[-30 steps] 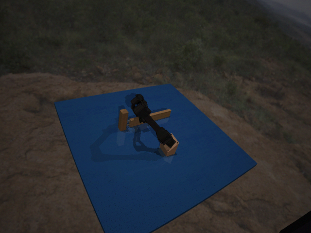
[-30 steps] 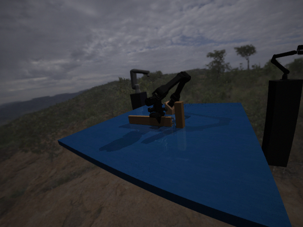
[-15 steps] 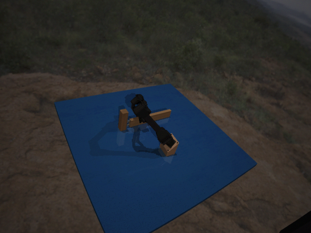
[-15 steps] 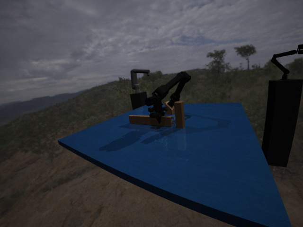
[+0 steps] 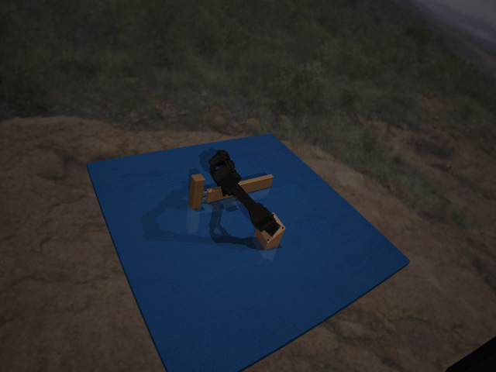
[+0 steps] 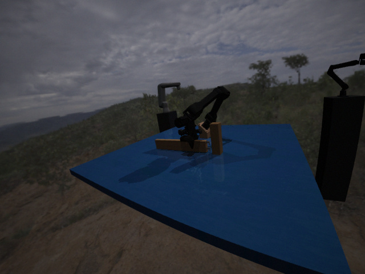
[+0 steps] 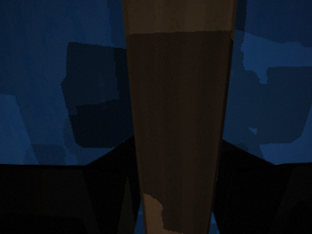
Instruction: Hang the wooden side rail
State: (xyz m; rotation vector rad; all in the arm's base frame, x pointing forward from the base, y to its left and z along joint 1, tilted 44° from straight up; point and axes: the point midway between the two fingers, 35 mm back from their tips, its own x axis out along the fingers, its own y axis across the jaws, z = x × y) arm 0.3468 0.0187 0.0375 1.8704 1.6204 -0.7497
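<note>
Now: gripper tip 1 cm short of the headboard post, 16 cm to the right of it and 6 cm below it.
</note>
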